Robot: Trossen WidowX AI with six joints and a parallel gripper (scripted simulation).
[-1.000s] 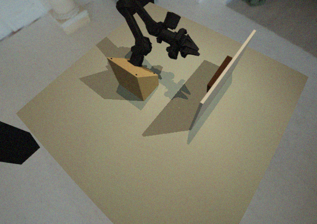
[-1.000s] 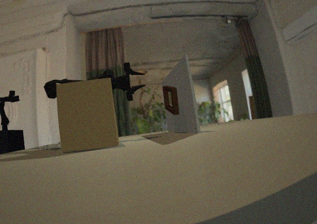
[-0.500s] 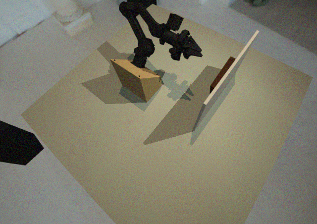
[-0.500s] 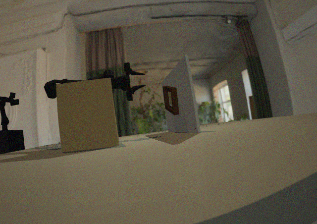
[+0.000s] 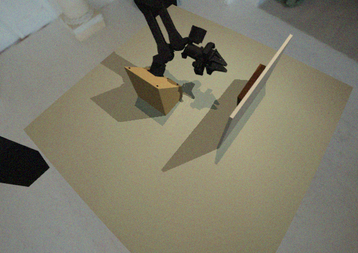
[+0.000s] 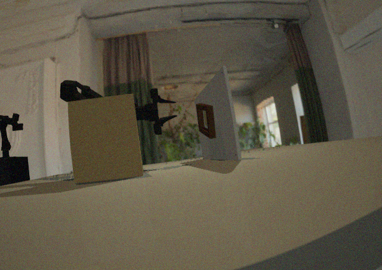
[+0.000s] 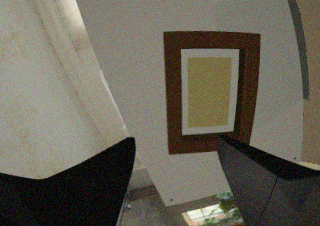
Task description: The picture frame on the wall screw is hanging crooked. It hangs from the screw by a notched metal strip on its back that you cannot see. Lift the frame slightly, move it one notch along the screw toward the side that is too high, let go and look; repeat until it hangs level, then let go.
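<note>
My gripper tip is 13 cm short of the brown picture frame, 6 cm above it and 2 cm to the right of it. The rest, counted from my gripper tip: white wall panel 14 cm ahead, 7 cm below, 1 cm to the left.
</note>
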